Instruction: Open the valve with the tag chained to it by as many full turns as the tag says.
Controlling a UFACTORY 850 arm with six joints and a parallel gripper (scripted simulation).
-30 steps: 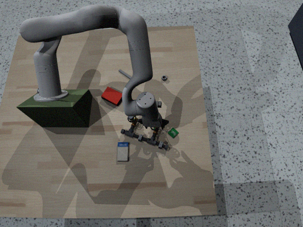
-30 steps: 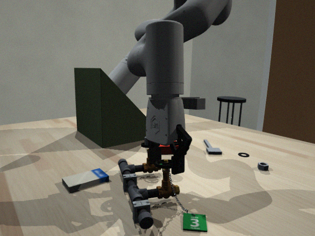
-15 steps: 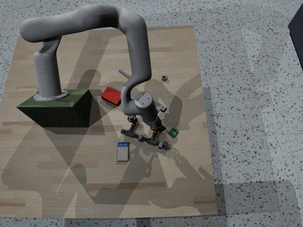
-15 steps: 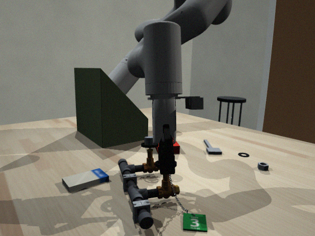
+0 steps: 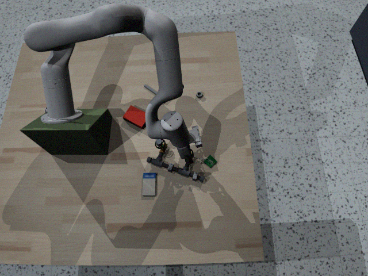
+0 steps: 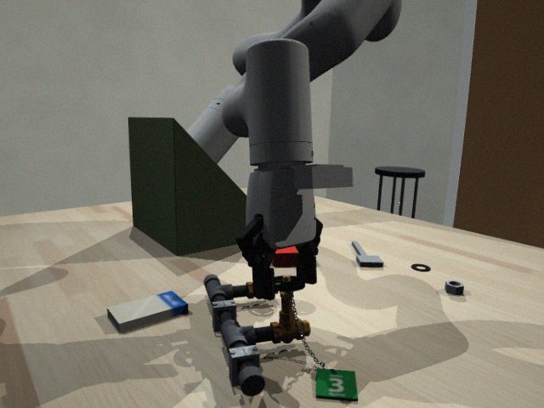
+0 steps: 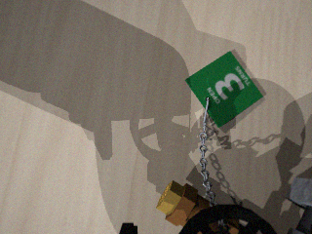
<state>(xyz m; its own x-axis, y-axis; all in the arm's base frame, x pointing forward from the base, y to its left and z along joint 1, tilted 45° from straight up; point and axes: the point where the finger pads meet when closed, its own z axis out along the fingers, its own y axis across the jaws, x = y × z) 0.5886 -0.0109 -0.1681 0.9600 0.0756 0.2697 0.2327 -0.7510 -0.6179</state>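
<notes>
The green tag lies 100 mm ahead of my hand and 90 mm below it. Round my hand: red block: 280 mm behind, 220 mm to the left, 80 mm below; then grey-and-blue block: 180 mm behind, 130 mm to the right, 80 mm below; then grey bar tool: 370 mm to the left, 180 mm behind, 80 mm below.
</notes>
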